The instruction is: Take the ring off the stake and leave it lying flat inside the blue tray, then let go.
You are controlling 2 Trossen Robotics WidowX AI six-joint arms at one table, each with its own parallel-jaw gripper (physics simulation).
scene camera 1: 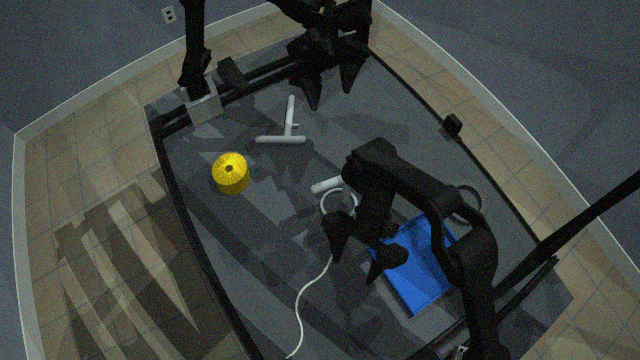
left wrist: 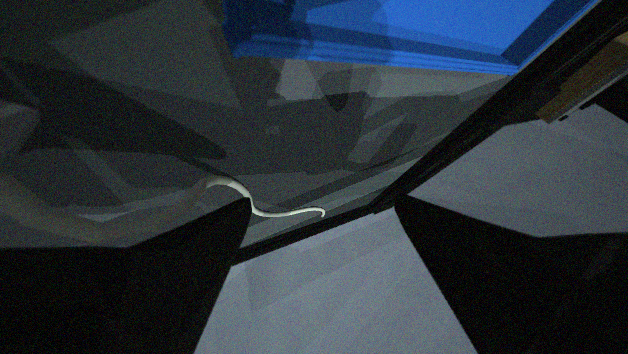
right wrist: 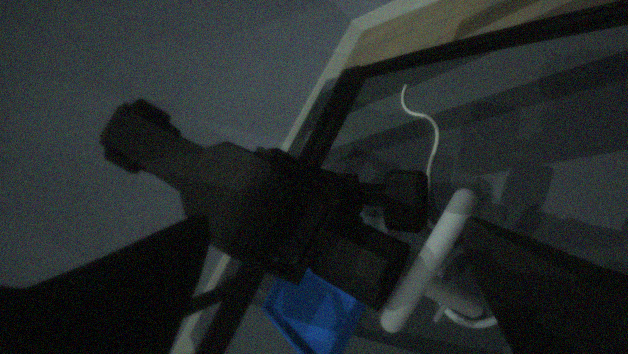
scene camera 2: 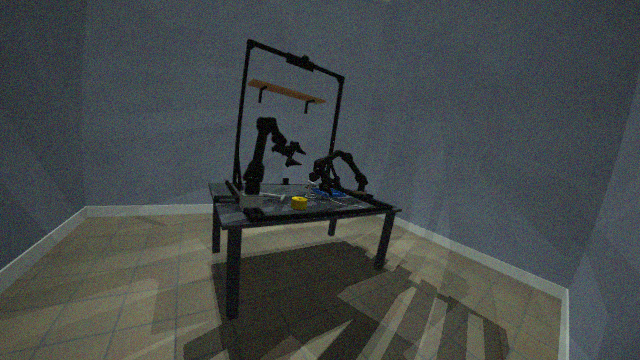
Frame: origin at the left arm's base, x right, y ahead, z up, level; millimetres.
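Seen in the pictures: left gripper, between the fingertips: [scene camera 1: 351, 273] [left wrist: 323, 202] [right wrist: 373, 180] [scene camera 2: 336, 193]; right gripper, between the fingertips: [scene camera 1: 329, 101] [right wrist: 338, 229] [scene camera 2: 304, 159]; left arm's base, origin of its link: [scene camera 2: 360, 190]; right arm's base, origin of its link: [scene camera 1: 198, 90] [scene camera 2: 251, 192].
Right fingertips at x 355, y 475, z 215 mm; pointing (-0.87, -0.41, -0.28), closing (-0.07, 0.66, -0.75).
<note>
Offsets run from my right fingertips to a thing's top centre. "*": to the spot under its first point.
A white ring {* dx -75, dy -16, dz -253 mm} [scene camera 1: 322, 200] [right wrist: 471, 325] is at a pale stake with a thick bar {dx -60, dy -50, dz -148 mm} [scene camera 1: 322, 186] [right wrist: 427, 260]; the left arm partly hides them, and how they touch is unclear. The blue tray {dx -129, dy -286, dz -239 mm} [scene camera 1: 425, 282] [scene camera 2: 332, 193] [left wrist: 440, 30] [right wrist: 320, 322] lies to their lower right in scene camera 1, partly behind the left arm. My left gripper [scene camera 1: 353, 271] [left wrist: 323, 202] is open and empty, between the ring and the tray's left edge in that picture. My right gripper [scene camera 1: 330, 100] [scene camera 2: 302, 158] is open and empty, raised high above the table.
A pale T-shaped piece {dx +112, dy +177, dz -242 mm} [scene camera 1: 288, 120] and a yellow cylinder {dx -102, dy +214, dz -212 mm} [scene camera 1: 230, 172] [scene camera 2: 299, 203] are on the left half in scene camera 1. A white cord {* dx -337, dy -68, dz -256 mm} [scene camera 1: 298, 310] [left wrist: 280, 214] trails near the left gripper. A dark grey ring {* dx +72, dy -401, dz -247 mm} [scene camera 1: 482, 200] lies beyond the tray.
</note>
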